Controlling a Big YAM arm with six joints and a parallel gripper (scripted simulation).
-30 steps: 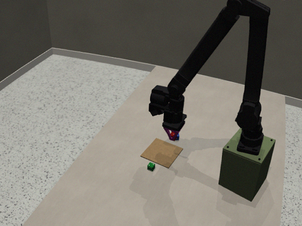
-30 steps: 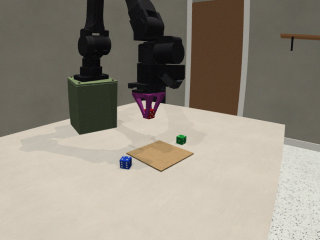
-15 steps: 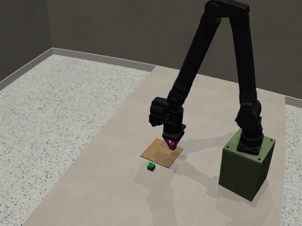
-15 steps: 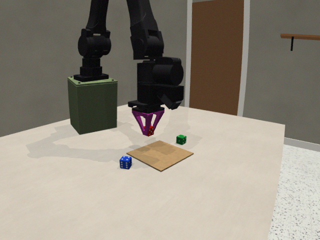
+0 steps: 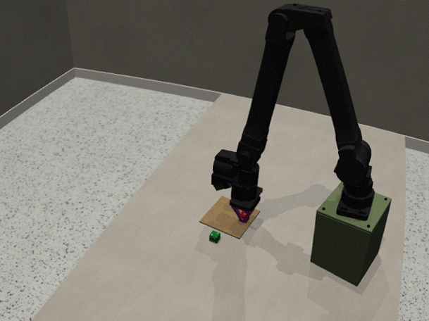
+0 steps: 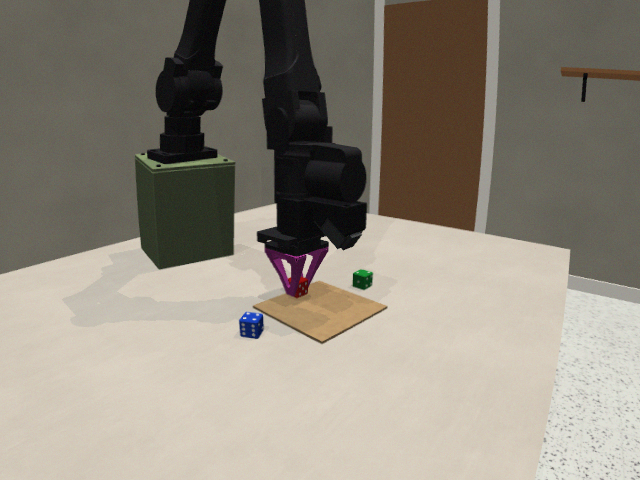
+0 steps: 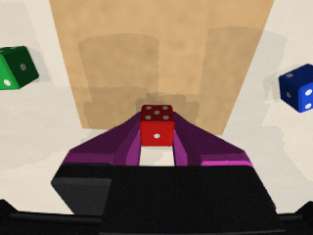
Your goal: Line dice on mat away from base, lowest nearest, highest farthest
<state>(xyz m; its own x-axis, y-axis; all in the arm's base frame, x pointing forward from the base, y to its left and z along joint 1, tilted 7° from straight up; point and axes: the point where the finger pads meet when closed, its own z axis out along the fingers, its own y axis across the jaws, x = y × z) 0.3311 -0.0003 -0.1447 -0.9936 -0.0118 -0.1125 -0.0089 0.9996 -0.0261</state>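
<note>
Right now my hand is right at the red die. Round my hand: blue die (30 mm ahead, 120 mm to the right, 10 mm below); then tan mat (50 mm ahead, 20 mm below); then green die (40 mm ahead, 110 mm to the left, 10 mm below).
</note>
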